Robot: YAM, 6 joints.
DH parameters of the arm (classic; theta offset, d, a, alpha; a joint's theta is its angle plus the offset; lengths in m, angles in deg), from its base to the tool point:
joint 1: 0 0.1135 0.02 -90
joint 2: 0 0 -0.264 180
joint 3: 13.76 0 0.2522 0
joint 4: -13.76 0 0.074 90
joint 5: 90 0 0 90
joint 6: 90 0.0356 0 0
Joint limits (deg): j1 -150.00..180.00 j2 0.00..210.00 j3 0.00..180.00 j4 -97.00..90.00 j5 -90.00..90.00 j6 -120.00..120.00
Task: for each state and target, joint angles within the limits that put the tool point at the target. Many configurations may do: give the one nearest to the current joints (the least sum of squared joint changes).
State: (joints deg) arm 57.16 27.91 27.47 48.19 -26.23 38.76
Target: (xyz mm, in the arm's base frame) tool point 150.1 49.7 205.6
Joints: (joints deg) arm 14.54 38.47 4.89 40.71 -17.02 38.76
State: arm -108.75 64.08 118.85 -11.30 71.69 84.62
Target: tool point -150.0 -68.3 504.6
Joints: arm -143.42 59.29 85.47 -24.62 76.02 84.62
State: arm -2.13 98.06 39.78 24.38 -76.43 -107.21
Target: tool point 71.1 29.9 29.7
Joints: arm -3.81 109.83 0.00 10.11 -76.11 -107.21
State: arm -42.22 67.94 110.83 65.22 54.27 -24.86
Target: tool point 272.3 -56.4 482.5
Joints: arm -5.58 80.01 73.32 63.00 56.38 -24.86
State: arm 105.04 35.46 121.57 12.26 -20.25 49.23
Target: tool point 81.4 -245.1 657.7
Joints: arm 110.49 49.08 141.43 16.59 -15.57 49.23
